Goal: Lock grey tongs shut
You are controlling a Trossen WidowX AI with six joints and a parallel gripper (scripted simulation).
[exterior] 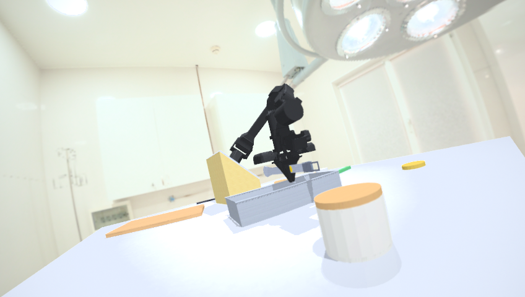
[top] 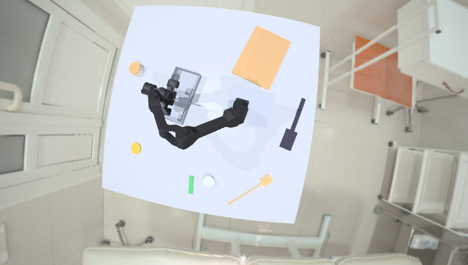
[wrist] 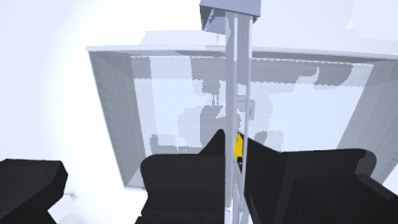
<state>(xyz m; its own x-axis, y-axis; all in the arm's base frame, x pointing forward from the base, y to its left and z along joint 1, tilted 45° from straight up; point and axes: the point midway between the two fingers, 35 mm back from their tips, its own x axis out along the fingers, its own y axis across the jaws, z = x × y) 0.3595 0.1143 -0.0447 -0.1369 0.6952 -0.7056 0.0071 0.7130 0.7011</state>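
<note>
Now: the grey roasting tin 30 mm to the right of my gripper tip, 30 mm below it and 10 mm behind it. From my gripper tip the other things lie so: yellow disc (340 mm to the left, 190 mm ahead, 50 mm below); then wooden board (420 mm behind, 390 mm to the right, 50 mm below); then white round thing (390 mm to the left, 300 mm behind, 40 mm below).
</note>
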